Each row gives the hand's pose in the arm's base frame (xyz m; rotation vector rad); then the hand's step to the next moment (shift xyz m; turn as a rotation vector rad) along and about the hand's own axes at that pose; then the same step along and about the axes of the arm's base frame.
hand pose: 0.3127 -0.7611 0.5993 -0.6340 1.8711 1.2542
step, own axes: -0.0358 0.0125 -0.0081 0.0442 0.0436 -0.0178
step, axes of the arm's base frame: 0.0084 -0.0032 0.0377 -0.0639 0.0013 -0.0094
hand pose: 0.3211 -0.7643 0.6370 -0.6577 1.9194 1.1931
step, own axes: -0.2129 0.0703 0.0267 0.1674 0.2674 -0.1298
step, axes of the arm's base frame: 0.0782 0.0605 0.2030 -0.3395 -0.0075 0.0330
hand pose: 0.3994 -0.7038 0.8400 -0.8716 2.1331 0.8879
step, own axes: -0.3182 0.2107 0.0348 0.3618 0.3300 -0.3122
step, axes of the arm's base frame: 0.0275 0.2440 0.2943 -0.5533 -0.1764 0.0061
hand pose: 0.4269 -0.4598 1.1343 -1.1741 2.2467 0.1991
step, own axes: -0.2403 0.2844 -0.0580 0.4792 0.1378 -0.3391
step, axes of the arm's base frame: -0.1445 0.3165 0.1447 -0.4645 -0.3843 -0.0124
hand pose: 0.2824 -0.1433 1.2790 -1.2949 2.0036 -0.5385
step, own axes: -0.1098 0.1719 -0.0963 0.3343 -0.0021 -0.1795
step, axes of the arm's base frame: -0.1481 0.1697 -0.0125 -0.2209 -0.3081 0.0171
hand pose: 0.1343 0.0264 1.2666 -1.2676 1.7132 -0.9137
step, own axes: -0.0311 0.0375 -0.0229 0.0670 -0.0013 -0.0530
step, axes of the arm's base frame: -0.0298 0.0410 -0.0182 -0.0593 -0.0604 0.0113
